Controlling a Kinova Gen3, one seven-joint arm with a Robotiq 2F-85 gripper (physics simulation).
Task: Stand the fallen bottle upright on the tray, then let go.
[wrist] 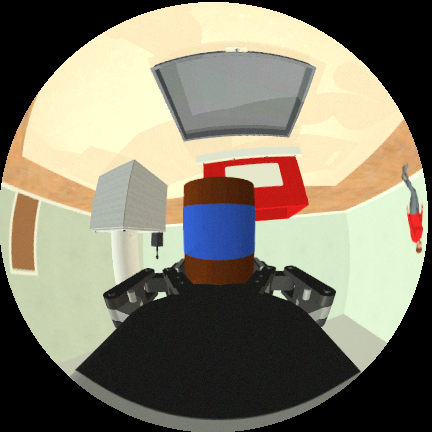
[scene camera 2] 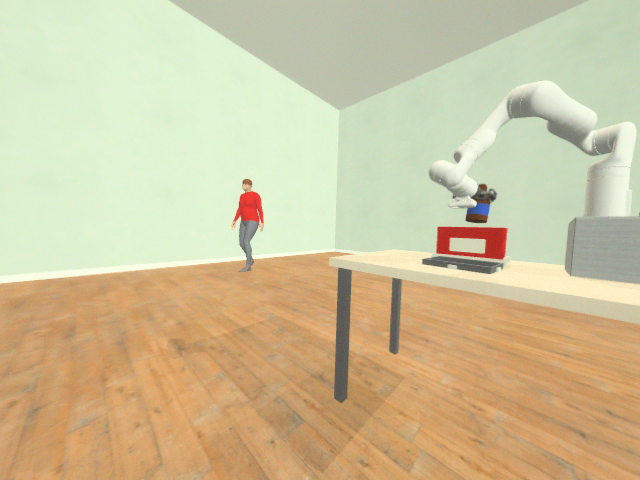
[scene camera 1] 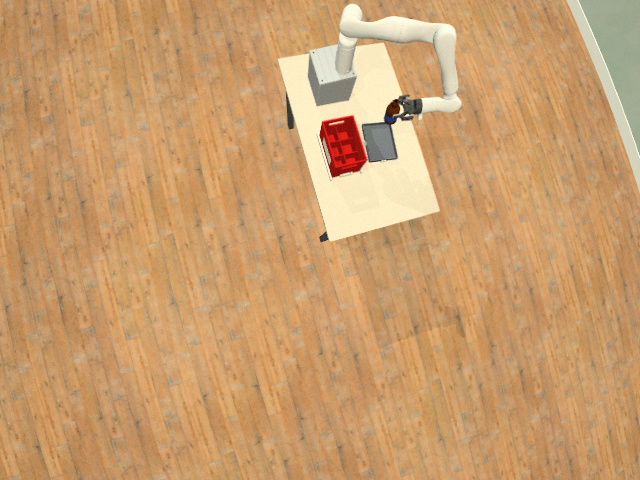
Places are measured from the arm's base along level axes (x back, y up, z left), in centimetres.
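Where they show: gripper, fingertip midpoint: (wrist: 218, 266) (scene camera 2: 480, 201) (scene camera 1: 391, 109); arm's base, link origin: (wrist: 123, 230) (scene camera 2: 603, 218) (scene camera 1: 343, 67).
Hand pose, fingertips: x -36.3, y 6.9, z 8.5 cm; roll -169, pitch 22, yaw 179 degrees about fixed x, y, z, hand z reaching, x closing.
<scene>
Things, the pixels of their top centre, and the offset from my fingertips. Level surfaces: height alone.
- brown bottle, top centre: (wrist: 220, 323) (scene camera 2: 480, 183) (scene camera 1: 399, 101) dz +1.2, dx -0.5, dy +6.9 cm
- dark grey tray, top centre: (wrist: 238, 100) (scene camera 2: 461, 260) (scene camera 1: 380, 140) dz +0.8, dx -5.4, dy -25.7 cm
- red crate, top centre: (wrist: 255, 215) (scene camera 1: 344, 140) (scene camera 2: 471, 227) dz -26.9, dx -1.7, dy -10.7 cm
- table, surface height: dy -28.2 cm
The brown bottle (scene camera 1: 391, 116) (scene camera 2: 478, 209) (wrist: 219, 231) with a blue label is held in the air, base down and nearly upright, with a slight lean in the scene camera 2 view. My gripper (scene camera 1: 397, 107) (scene camera 2: 484, 194) (wrist: 218, 266) is shut on the bottle's upper part; its fingertips are partly hidden behind the bottle in the wrist view. The dark grey tray (scene camera 1: 379, 142) (scene camera 2: 460, 265) (wrist: 240, 95) lies flat on the table with no bottle on it. The bottle's base is well above the tray's level and apart from it; in the scene camera 1 view it appears near a tray corner.
A red crate (scene camera 1: 351, 167) (scene camera 2: 471, 232) (wrist: 295, 187) with compartments stands right beside the tray. The grey base block (scene camera 1: 332, 88) (scene camera 2: 604, 248) (wrist: 115, 195) stands on the table (scene camera 1: 372, 222) (scene camera 2: 372, 258). A person in red (scene camera 2: 249, 206) (wrist: 415, 225) is away from the table.
</scene>
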